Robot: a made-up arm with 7 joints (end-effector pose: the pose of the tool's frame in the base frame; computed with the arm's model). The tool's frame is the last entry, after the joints. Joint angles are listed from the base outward.
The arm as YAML. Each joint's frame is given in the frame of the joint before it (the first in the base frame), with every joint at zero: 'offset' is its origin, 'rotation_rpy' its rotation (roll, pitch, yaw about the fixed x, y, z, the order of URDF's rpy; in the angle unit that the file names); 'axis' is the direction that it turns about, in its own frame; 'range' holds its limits. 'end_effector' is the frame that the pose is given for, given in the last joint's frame.
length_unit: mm
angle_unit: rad
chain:
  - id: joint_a
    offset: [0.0, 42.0, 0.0]
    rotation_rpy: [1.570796, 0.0, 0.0]
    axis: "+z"
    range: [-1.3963, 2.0]
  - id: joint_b
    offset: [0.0, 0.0, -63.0]
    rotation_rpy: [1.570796, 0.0, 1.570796]
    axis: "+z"
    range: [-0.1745, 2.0]
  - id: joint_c
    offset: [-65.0, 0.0, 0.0]
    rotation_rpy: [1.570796, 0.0, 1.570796]
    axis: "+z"
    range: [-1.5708, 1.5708]
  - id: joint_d
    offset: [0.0, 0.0, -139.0]
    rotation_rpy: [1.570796, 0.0, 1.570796]
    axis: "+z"
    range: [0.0, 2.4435]
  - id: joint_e
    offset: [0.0, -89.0, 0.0]
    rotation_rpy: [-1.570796, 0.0, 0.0]
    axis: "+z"
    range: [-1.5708, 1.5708]
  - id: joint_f
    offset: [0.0, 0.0, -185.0]
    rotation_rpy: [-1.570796, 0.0, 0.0]
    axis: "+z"
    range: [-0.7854, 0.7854]
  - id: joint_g
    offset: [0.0, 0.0, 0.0]
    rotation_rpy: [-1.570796, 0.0, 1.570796]
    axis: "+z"
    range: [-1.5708, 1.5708]
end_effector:
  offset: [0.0, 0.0, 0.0]
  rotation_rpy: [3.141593, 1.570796, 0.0]
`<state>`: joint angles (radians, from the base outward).
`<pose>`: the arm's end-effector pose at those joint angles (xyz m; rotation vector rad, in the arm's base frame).
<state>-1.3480 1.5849 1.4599 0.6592 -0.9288 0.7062 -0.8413</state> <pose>0.1725 0.5232 0.0200 2.8860 0.4062 -0.8009</pose>
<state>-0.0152 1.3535 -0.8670 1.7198 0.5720 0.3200 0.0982</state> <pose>0.1717 0.2199 -0.2396 0.0784 -0.4634 -0.9111</pose>
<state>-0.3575 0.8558 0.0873 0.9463 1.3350 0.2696 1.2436</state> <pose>0.1290 0.3927 -0.2875 -1.0127 -1.0598 0.2490</pose>
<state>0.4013 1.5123 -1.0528 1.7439 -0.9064 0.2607 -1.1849</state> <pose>0.2180 0.2478 -0.1717 -1.7381 1.8979 1.6681</pose>
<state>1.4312 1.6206 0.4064 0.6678 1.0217 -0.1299 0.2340</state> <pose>-0.0653 0.5203 0.1666 -0.7424 2.7999 -1.0026</pose>
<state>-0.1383 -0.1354 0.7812 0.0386 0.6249 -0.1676 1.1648</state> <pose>-0.0580 0.0479 -0.4709 -0.8542 -0.7783 1.2367</pose>
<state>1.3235 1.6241 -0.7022 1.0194 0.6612 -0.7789 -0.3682</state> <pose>0.1716 0.4601 0.1404 1.5082 -2.5200 -0.0209</pose>
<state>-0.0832 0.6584 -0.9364 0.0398 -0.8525 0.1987 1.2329</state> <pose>-0.0254 0.3904 -0.3825 -0.2813 1.5791 -0.9651</pose>
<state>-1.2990 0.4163 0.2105 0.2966 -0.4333 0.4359 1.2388</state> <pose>-0.3830 0.3088 -0.1881 -0.6097 1.4949 0.4345</pose>
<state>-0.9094 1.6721 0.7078 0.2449 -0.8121 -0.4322 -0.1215</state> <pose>0.1024 0.5680 0.0157 1.3999 0.2056 -1.3634</pose>
